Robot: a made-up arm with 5 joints.
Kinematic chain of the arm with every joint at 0, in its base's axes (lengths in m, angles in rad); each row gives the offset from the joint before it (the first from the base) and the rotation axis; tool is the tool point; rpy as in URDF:
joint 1: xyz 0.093 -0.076 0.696 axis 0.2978 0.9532 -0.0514
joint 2: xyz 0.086 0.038 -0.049 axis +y
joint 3: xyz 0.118 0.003 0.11 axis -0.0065 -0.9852 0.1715
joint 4: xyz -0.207 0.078 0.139 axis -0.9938 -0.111 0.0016
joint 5: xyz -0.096 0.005 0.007 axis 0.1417 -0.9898 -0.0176
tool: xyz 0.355 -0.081 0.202 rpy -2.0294 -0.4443 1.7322
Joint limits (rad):
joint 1: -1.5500..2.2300
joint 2: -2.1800..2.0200
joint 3: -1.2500..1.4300
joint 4: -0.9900..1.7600
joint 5: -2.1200..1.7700
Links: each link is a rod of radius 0.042 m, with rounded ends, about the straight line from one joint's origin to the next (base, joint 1, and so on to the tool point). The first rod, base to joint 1, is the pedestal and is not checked.
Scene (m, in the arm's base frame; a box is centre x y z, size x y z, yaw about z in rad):
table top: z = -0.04
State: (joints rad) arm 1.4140 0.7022 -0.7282 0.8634 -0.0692
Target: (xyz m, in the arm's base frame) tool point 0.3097 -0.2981 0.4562
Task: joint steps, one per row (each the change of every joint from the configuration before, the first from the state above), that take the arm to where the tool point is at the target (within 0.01 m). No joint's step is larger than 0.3 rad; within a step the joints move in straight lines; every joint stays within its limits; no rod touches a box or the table.
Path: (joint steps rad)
1: -0.0400 -0.0623 0.0123 0.0674 -0.2563
2: -0.0400 -0.0623 0.0124 0.0675 -0.2563
3: -0.0400 -0.0624 0.0123 0.0674 -0.2563
4: -0.0400 -0.0623 0.0124 0.0675 -0.2563
5: -0.0400 -0.0623 0.0123 0.0674 -0.2563
6: -0.0400 -0.0623 0.0123 0.0674 -0.2563

